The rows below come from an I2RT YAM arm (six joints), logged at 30 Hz.
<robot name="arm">
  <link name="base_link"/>
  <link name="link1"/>
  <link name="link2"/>
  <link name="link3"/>
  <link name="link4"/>
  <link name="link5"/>
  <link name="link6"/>
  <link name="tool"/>
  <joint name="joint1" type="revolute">
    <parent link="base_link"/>
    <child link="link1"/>
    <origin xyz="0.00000 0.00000 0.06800" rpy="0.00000 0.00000 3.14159"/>
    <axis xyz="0 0 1"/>
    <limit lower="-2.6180" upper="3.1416"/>
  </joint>
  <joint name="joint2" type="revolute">
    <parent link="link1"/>
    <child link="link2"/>
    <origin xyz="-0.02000 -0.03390 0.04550" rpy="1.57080 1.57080 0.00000"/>
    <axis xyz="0 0 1"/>
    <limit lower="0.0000" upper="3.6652"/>
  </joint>
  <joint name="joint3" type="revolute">
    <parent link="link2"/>
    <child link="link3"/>
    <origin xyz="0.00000 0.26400 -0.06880" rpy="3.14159 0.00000 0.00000"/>
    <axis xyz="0 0 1"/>
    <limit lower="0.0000" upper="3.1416"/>
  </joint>
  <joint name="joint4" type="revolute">
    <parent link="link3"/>
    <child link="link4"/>
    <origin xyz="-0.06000 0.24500 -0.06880" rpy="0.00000 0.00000 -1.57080"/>
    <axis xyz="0 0 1"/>
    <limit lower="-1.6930" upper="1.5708"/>
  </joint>
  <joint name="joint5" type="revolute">
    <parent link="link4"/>
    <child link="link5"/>
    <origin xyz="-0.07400 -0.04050 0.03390" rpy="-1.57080 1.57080 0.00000"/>
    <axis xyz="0 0 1"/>
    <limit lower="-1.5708" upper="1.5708"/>
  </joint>
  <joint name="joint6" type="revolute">
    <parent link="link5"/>
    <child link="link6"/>
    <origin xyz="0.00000 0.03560 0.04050" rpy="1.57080 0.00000 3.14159"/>
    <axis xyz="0 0 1"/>
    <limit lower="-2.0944" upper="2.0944"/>
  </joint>
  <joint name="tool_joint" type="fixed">
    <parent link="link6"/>
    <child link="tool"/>
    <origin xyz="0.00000 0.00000 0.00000" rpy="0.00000 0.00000 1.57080"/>
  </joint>
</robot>
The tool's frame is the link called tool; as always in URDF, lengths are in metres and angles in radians.
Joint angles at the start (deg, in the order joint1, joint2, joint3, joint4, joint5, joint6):
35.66, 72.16, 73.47, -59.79, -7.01, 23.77
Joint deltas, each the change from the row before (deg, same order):
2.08, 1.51, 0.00, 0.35, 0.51, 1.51
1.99, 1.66, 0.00, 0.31, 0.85, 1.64
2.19, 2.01, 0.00, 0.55, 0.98, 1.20
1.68, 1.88, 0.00, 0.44, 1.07, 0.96
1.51, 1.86, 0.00, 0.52, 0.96, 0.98
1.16, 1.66, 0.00, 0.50, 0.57, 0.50
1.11, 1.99, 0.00, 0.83, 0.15, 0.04
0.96, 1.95, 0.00, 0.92, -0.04, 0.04
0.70, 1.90, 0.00, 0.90, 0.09, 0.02
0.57, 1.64, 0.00, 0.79, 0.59, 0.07
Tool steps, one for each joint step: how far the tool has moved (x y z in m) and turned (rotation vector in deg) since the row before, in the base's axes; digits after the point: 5 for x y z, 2 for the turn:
-0.00006, 0.01056, -0.00557, -0.53, 1.27, 0.53
0.00008, 0.01051, -0.00641, -0.90, 1.23, 0.15
0.00011, 0.01229, -0.00787, -1.25, 0.99, 0.67
0.00051, 0.01014, -0.00770, -1.41, 0.75, 0.34
0.00048, 0.00967, -0.00779, -1.29, 0.68, 0.21
0.00055, 0.00814, -0.00712, -1.06, 0.60, 0.47
0.00122, 0.00925, -0.00861, -0.93, 0.71, 1.01
0.00126, 0.00876, -0.00864, -0.73, 0.73, 0.94
0.00183, 0.00756, -0.00869, -0.80, 0.60, 0.65
0.00171, 0.00611, -0.00770, -0.99, 0.15, 0.30

